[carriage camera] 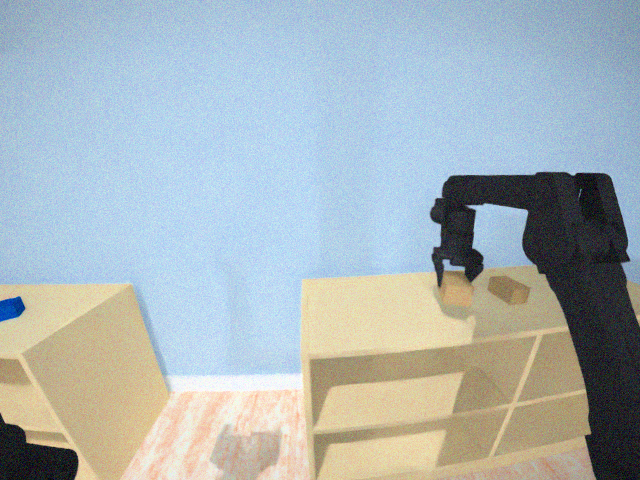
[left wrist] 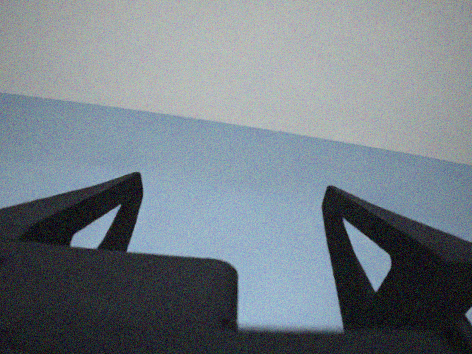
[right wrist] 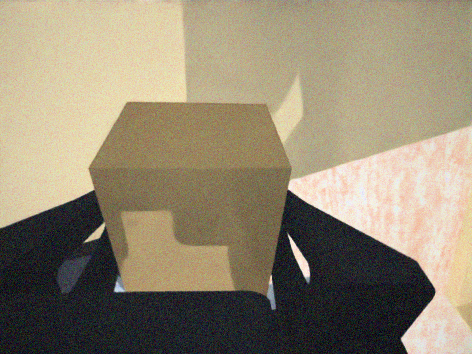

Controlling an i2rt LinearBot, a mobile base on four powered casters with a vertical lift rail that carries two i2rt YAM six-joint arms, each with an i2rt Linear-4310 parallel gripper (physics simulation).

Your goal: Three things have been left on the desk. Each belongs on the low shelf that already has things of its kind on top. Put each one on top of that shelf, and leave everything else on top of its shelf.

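Places are measured from the left arm's base along level axes (x down, y left, z ahead), in metres.
Pixels of known places: left gripper, between the fingertips: [left wrist: 233, 189]; right gripper, between the fingertips: [right wrist: 199, 187].
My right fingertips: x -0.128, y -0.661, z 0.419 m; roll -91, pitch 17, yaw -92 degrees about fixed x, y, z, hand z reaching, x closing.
Behind a point stands the place of what it marks.
My right gripper [carriage camera: 455, 283] @(x -0.128, y -0.661, z 0.419 m) [right wrist: 199, 187] @(x -0.128, y -0.661, z 0.419 m) is shut on a tan block [carriage camera: 456, 295] @(x -0.137, y -0.641, z 0.366 m) [right wrist: 190, 135] @(x -0.141, y -0.668, z 0.452 m). It holds the block low over the top of the right low shelf [carriage camera: 361, 315] @(x -0.039, y -0.429, z 0.436 m); I cannot tell whether the block touches it. Another tan block [carriage camera: 507, 290] @(x -0.077, y -0.880, z 0.482 m) lies on that top, to the right of the held one. A blue block [carriage camera: 11, 308] @(x -0.071, y 0.623, z 0.391 m) lies on top of the left low shelf [carriage camera: 77, 310] @(x -0.039, y 0.451, z 0.441 m), partly cut off by the view's left edge. My left gripper [left wrist: 233, 189] @(x -0.443, y 0.002, z 0.022 m) is open and empty, with wall and ceiling behind it. The desk does not show.
The right arm [carriage camera: 584, 310] @(x -0.260, y -0.639, z 0.120 m) hides the right part of the right shelf. Part of the left arm [carriage camera: 38, 457] @(x -0.143, y -0.024, z 0.029 m) shows at the lower left. A gap with floor [carriage camera: 191, 434] @(x 0.572, y 0.226, z 0.473 m) separates the two shelves. The blue wall [carriage camera: 258, 155] @(x -0.485, y -0.108, z 0.705 m) stands behind them.
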